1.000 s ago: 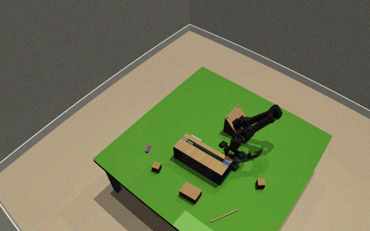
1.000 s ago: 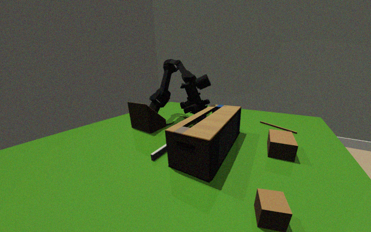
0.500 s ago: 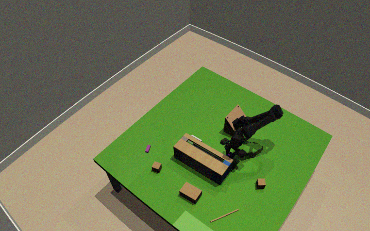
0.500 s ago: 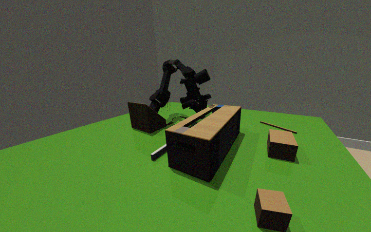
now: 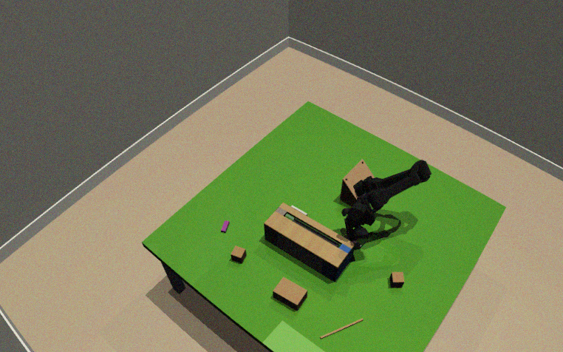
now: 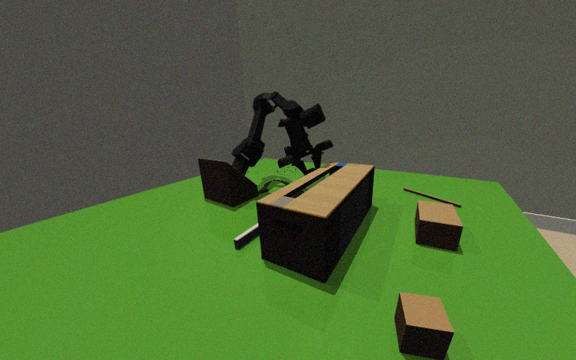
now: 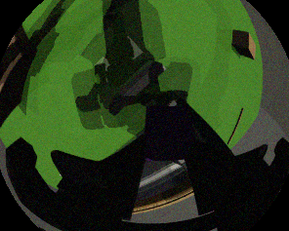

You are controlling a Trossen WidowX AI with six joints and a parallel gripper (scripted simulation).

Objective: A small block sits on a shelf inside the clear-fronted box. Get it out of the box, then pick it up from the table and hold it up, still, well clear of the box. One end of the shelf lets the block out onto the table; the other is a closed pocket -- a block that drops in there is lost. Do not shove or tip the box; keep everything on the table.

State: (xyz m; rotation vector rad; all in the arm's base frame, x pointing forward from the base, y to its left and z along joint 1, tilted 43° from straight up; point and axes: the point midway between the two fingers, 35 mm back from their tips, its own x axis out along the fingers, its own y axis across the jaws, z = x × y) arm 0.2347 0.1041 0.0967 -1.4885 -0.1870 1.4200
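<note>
The purple block lies 1 cm behind my gripper tip and 1 cm above it. Also, from my gripper tip: long box (10 cm ahead, 13 cm to the right, 2 cm below); then thin stick (31 cm ahead, 25 cm to the left, 8 cm below).
</note>
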